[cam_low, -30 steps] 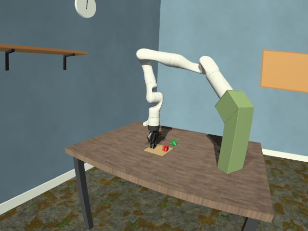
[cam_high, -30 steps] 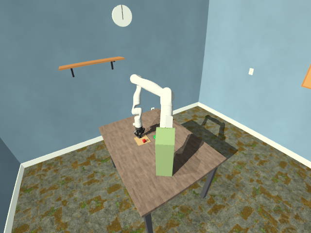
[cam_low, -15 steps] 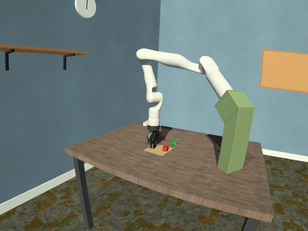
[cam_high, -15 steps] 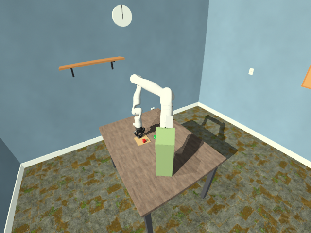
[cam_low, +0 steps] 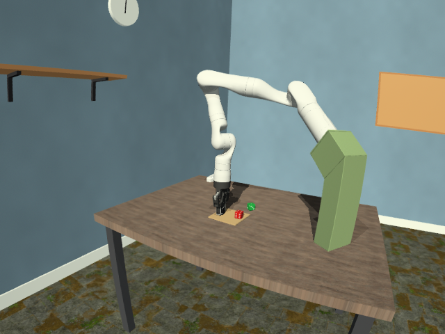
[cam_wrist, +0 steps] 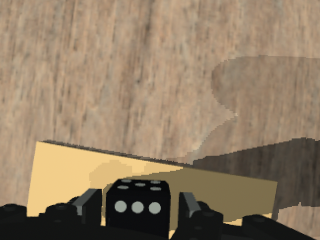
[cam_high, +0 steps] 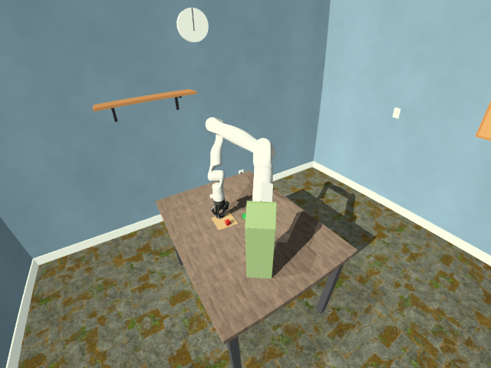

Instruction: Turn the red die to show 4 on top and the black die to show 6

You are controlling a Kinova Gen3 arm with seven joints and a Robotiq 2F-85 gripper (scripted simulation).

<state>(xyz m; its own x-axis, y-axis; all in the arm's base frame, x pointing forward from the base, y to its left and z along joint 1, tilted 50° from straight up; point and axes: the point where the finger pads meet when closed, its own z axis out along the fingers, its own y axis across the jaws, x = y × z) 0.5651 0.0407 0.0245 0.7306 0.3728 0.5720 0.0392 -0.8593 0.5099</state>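
Now: hand 1 cm above the black die. From my hand the other things lie so: tan mat (4 cm behind, 2 cm below); then green die (9 cm behind, 14 cm to the right, 1 cm below); then red die (9 cm behind, 1 cm below).
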